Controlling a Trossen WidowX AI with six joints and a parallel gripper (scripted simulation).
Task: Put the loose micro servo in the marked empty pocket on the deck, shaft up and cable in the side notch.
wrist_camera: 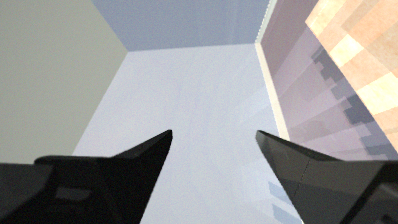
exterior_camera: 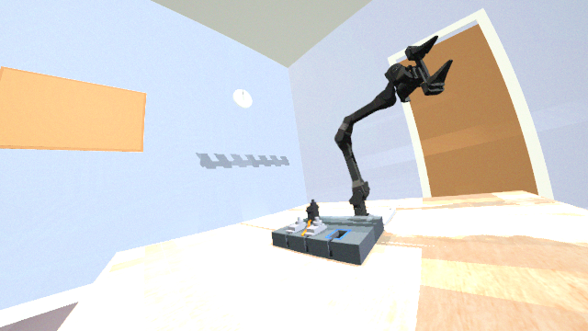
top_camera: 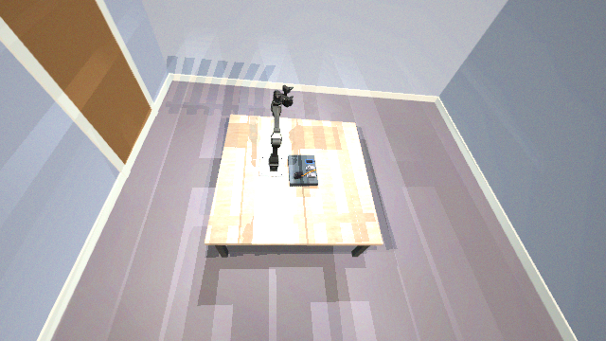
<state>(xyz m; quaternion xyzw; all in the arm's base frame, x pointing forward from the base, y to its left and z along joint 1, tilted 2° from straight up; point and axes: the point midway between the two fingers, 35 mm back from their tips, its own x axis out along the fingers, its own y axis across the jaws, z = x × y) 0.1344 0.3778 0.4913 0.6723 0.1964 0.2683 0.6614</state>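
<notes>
Right now the robot deck is 3 cm ahead of my gripper tip, 43 cm to the right of it and 49 cm below it.
</notes>
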